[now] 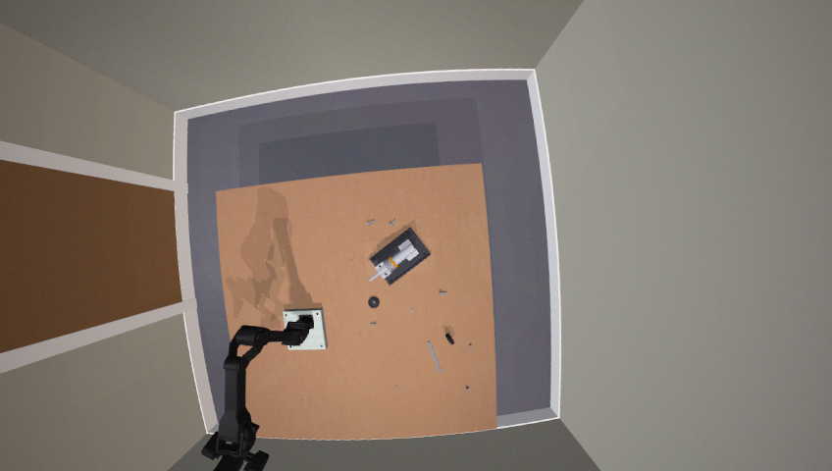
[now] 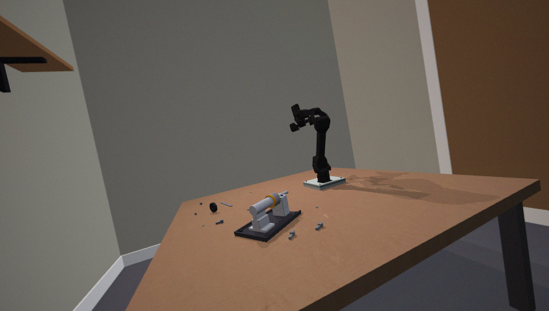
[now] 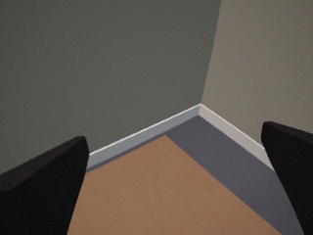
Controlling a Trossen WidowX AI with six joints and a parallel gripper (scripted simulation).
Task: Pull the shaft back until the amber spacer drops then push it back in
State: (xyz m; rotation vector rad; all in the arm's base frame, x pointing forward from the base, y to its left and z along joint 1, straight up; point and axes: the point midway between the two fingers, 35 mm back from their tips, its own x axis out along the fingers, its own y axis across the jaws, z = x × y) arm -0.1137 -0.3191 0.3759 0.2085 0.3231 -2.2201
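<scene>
Right now my gripper tip is 540 mm short of the grey steel shaft, 590 mm to the right of it and 320 mm above it. From my gripper tip the other things lie so: black disc 770 mm ahead, 230 mm to the left, 370 mm below; amber spacer 560 mm ahead, 600 mm to the left, 320 mm below; thin grey strip 700 mm ahead, 130 mm to the left, 390 mm below.
</scene>
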